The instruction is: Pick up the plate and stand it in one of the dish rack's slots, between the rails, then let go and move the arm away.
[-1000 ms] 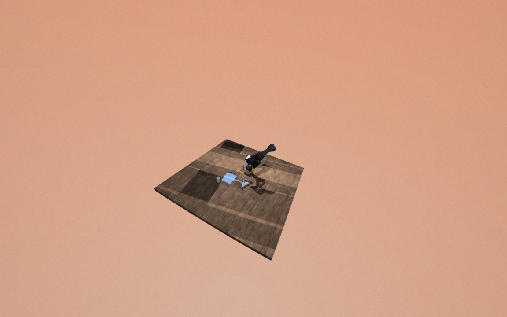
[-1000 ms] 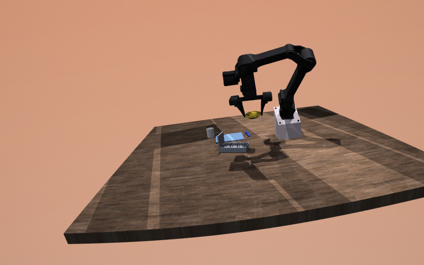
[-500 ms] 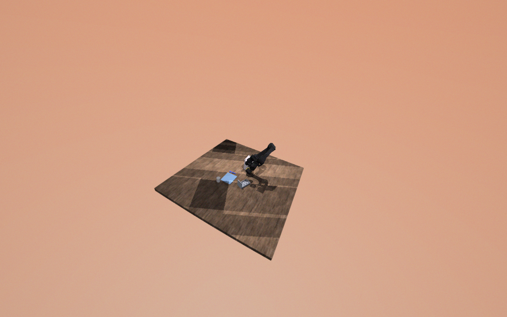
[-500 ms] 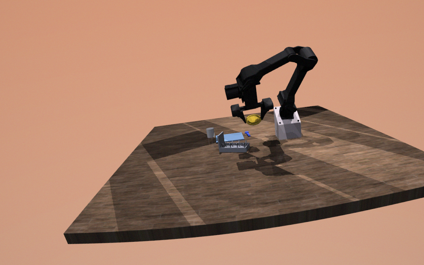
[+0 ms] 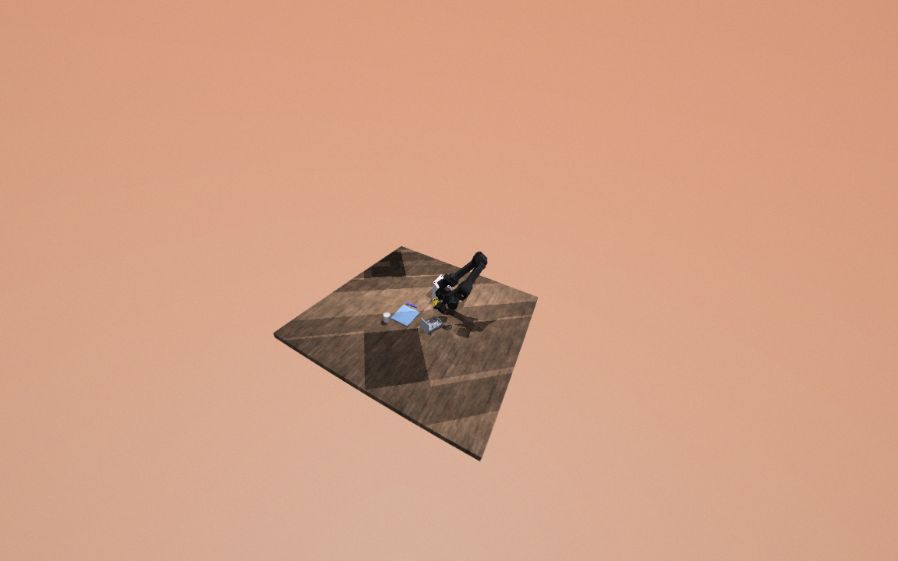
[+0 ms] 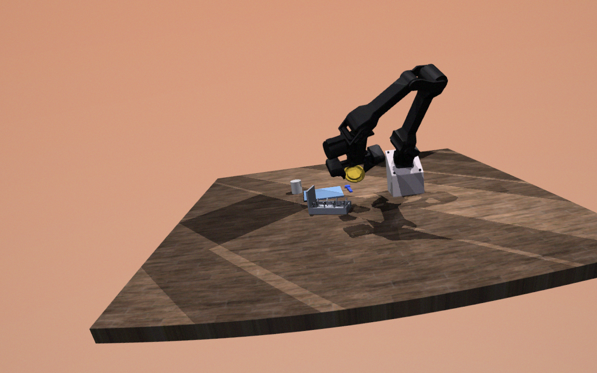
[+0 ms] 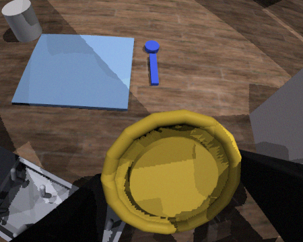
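The grey dish rack is 90 mm ahead of my gripper tip, 40 mm to the left of it and 80 mm below it. From my gripper tip the other things lie so: blue spoon: 10 mm ahead, 180 mm to the right, 100 mm below; then light blue mat: 120 mm ahead, 150 mm to the right, 100 mm below; then yellow plate: 10 mm to the left, 10 mm above.
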